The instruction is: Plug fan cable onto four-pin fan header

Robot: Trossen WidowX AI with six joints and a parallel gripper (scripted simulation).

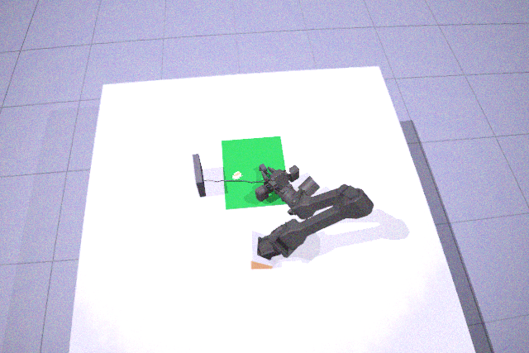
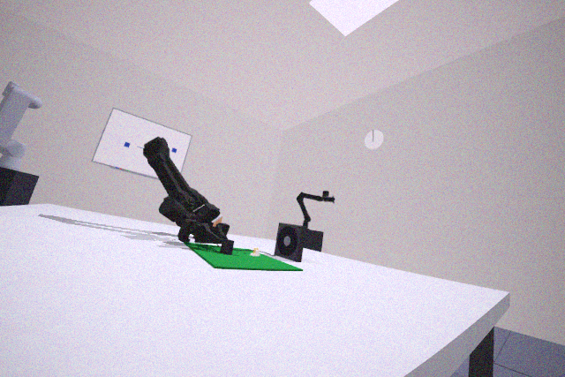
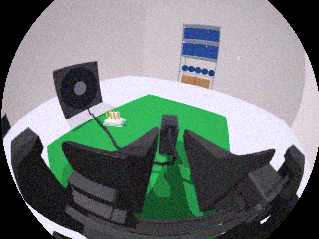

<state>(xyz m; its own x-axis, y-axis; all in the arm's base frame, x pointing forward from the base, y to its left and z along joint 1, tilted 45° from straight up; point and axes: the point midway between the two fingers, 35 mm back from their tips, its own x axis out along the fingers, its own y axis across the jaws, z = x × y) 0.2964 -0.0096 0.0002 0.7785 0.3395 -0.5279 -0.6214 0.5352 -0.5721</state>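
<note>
Now: the dark plug 1 cm to the left of my gripper tip and 1 cm below it. Also, from my gripper tip: black fan: 5 cm behind, 23 cm to the left, 2 cm above; four-pin header: 2 cm behind, 11 cm to the left, 3 cm below; green board: 1 cm ahead, 4 cm to the left, 5 cm below.
</note>
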